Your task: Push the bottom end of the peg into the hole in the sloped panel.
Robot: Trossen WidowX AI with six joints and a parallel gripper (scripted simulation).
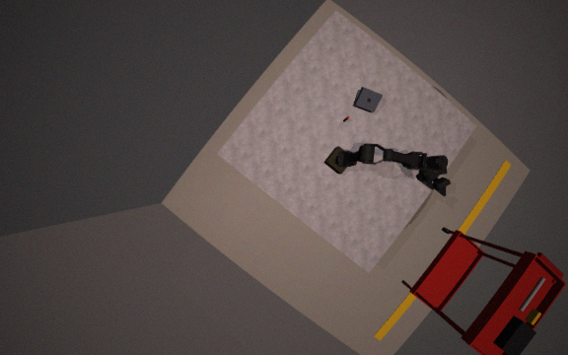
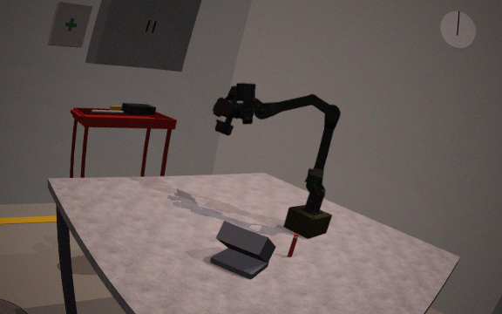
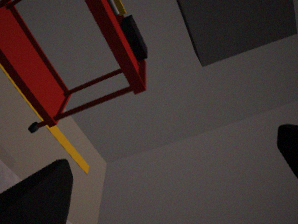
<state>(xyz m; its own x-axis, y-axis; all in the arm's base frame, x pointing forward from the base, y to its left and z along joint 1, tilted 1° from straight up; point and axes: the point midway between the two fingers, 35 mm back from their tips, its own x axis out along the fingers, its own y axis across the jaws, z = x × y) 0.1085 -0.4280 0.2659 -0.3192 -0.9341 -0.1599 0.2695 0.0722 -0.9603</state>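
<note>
My gripper tip is 160 mm short of the red peg, 560 mm to the right of it and 290 mm above it. Round my gripper tip: sloped panel (340 mm ahead, 520 mm to the left, 280 mm below).
</note>
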